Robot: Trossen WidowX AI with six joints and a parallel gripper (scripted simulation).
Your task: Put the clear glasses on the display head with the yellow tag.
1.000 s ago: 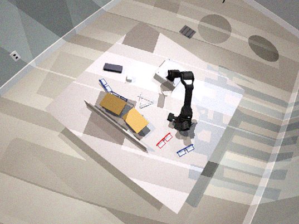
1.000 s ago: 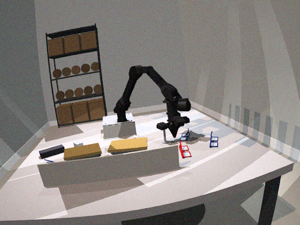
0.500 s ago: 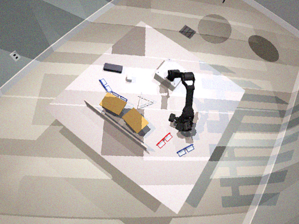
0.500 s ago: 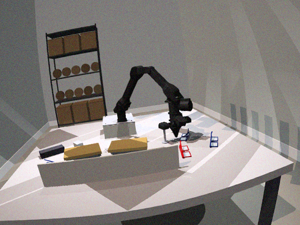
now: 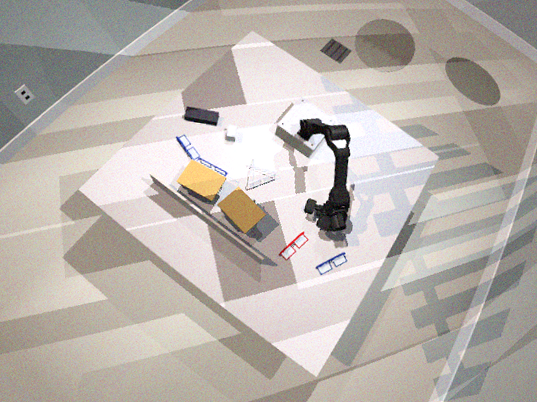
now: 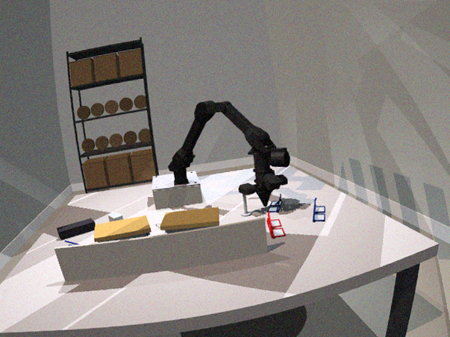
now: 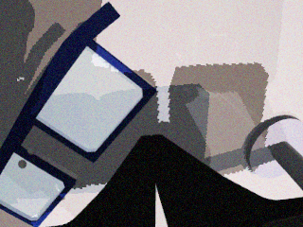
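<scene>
Now: gripper tip 80 mm to the left of the metal post and 10 mm below it. From my gripper tip the other things lie so: long white panel 340 mm ahead, 390 mm to the right, 40 mm above; then cream cube 60 mm behind, 580 mm to the right, 10 mm above; then dark box 40 mm behind, 760 mm to the right.
</scene>
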